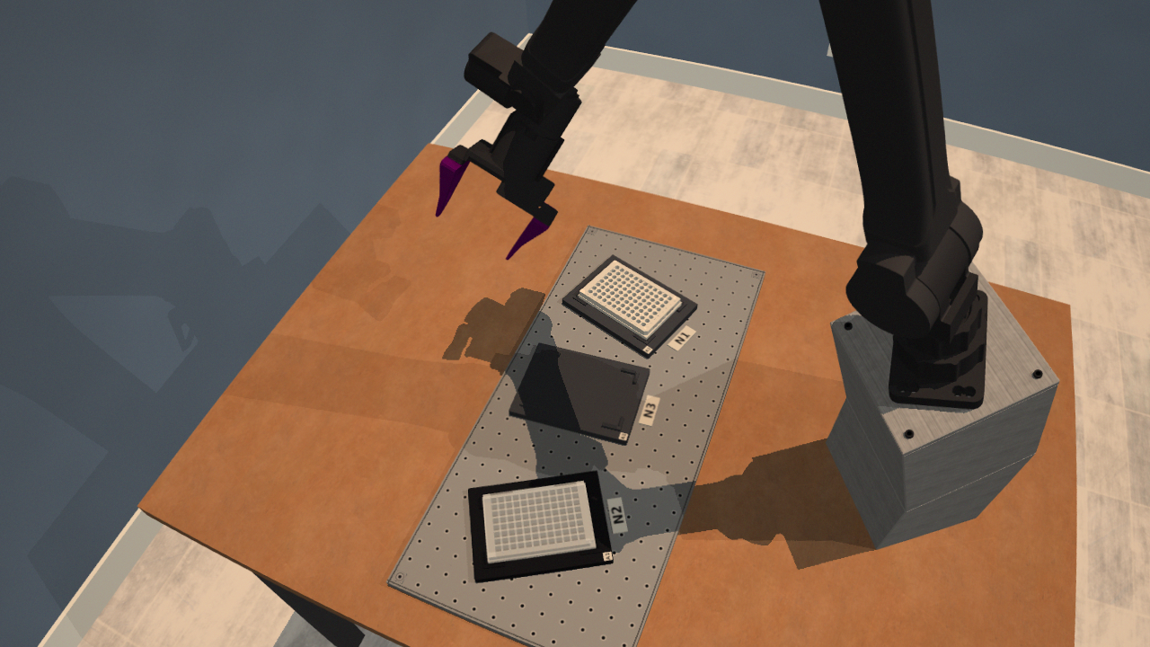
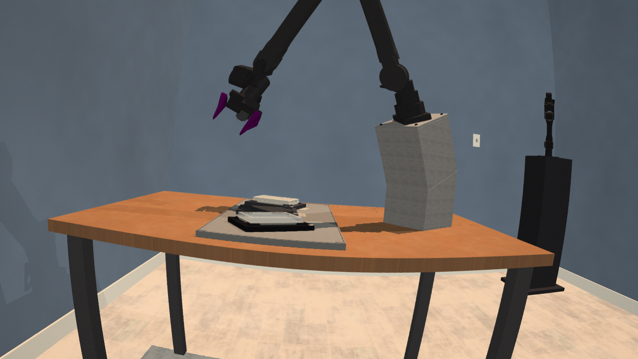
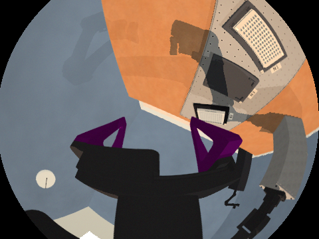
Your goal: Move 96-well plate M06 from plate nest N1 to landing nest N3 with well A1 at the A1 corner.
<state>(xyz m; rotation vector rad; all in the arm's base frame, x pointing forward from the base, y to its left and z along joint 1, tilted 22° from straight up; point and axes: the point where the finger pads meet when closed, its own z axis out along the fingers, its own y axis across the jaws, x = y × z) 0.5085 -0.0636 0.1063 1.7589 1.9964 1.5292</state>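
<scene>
The plate M06 lies 150 mm behind my hand, 150 mm to the right of it and 220 mm below it. From my hand the other things lie so: plate M09 (160 mm behind, 220 mm to the left, 220 mm below); then landing nest N3 (130 mm behind, 20 mm to the left, 240 mm below); then plate nest N1 (150 mm behind, 150 mm to the right, 240 mm below).
</scene>
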